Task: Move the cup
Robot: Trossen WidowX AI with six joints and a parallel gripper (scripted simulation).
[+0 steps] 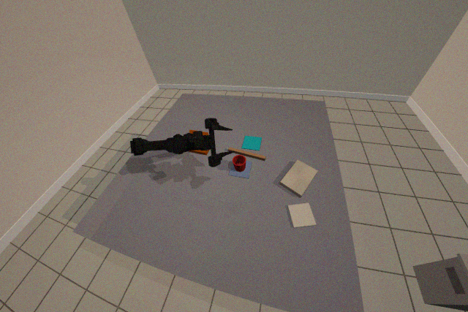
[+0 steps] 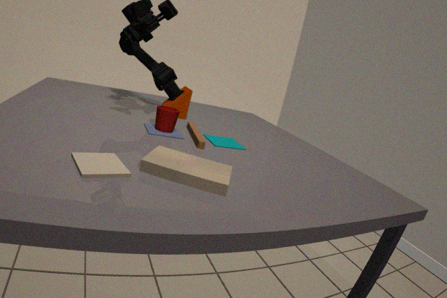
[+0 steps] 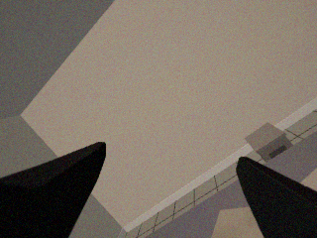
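The red cup lies 310 mm below my gripper tip, 110 mm to the left of it and 10 mm behind it. From my gripper tip the other things lie so: thick beige slab 340 mm below, 310 mm ahead, 70 mm to the left; then blue-grey pad 360 mm below, 110 mm to the left, 10 mm behind; then wooden stick 350 mm below, 210 mm to the left, 10 mm ahead.
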